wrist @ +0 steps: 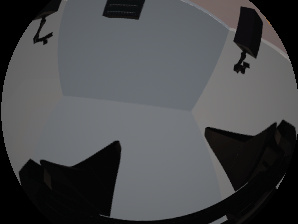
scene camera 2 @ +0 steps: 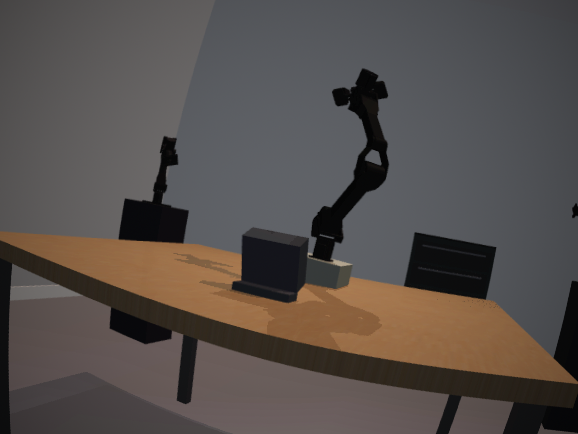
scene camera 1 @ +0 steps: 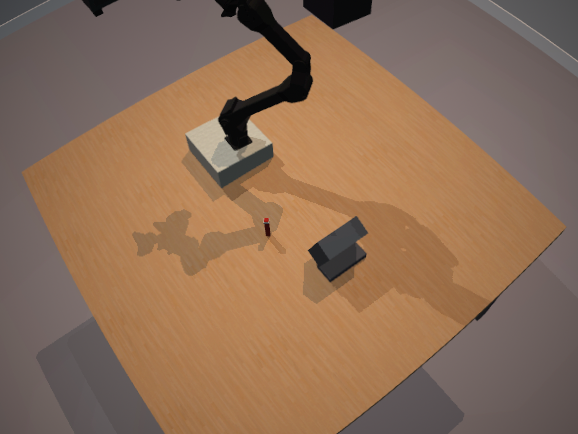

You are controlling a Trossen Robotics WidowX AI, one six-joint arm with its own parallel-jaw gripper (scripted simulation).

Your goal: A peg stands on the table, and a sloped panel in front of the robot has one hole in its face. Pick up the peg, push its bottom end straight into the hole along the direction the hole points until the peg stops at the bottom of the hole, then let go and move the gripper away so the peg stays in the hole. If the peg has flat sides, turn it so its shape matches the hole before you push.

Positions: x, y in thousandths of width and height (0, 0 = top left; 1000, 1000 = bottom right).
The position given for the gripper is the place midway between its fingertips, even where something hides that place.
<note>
The gripper (wrist: 552, 623) is open, with nothing in its grasp. Further things: a dark sloped panel (scene camera 2: 471, 598).
The dark sloped panel is seen too in scene camera 1 (scene camera 1: 593, 550).
</note>
